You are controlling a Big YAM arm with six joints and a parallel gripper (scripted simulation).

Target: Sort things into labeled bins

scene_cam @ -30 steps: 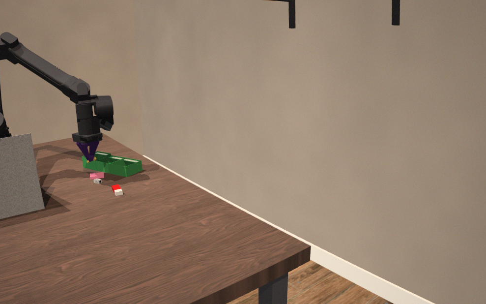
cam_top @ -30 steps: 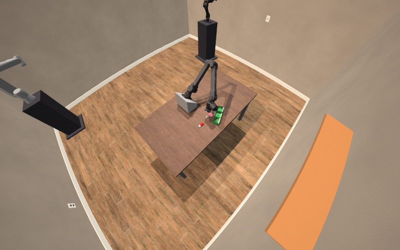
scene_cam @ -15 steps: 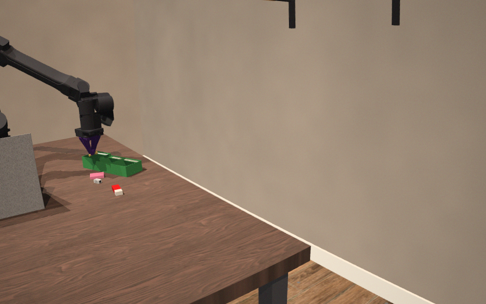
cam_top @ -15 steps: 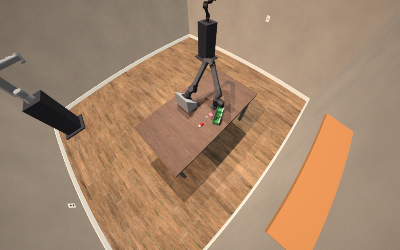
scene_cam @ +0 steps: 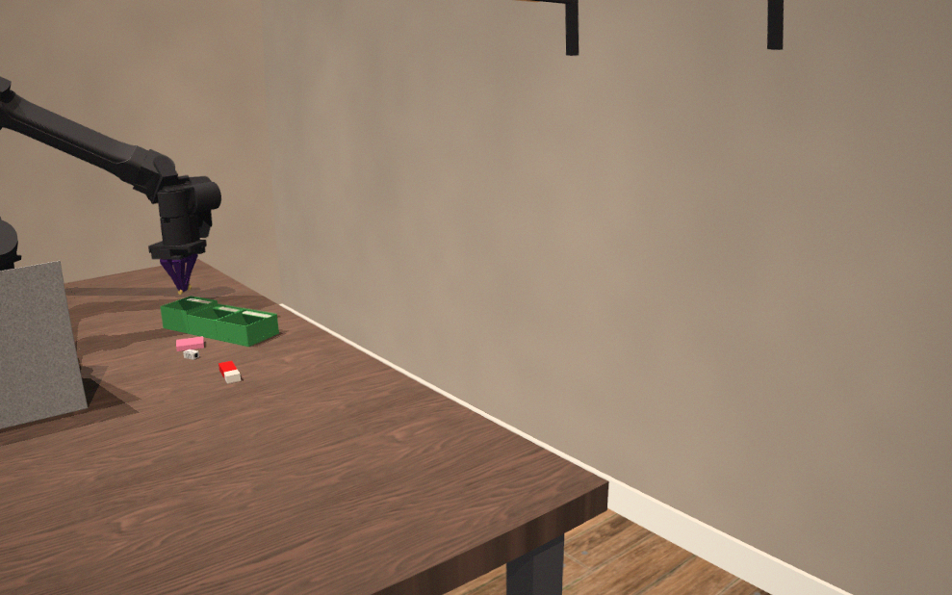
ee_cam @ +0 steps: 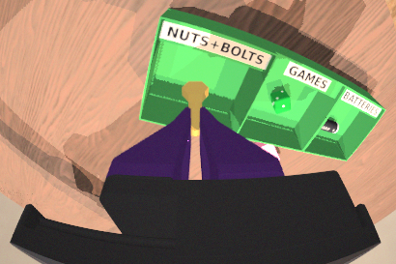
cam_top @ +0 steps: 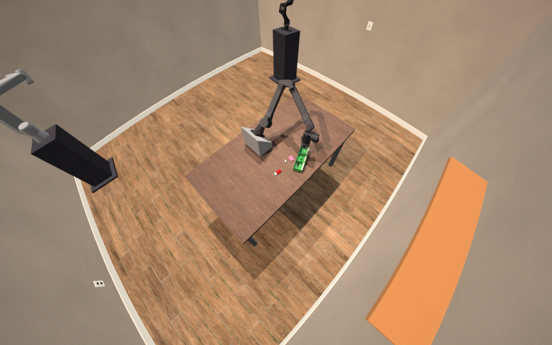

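Now: hand 70 mm to the left of the green die, 70 mm above it and 50 mm short of it. Round my hand: green three-part bin: 70 mm to the right, 60 mm below, 50 mm ahead; then pink pad: 140 mm to the right, 80 mm below, 20 mm behind; then brass-coloured bolt: 10 mm to the left, 10 mm below, 10 mm ahead.
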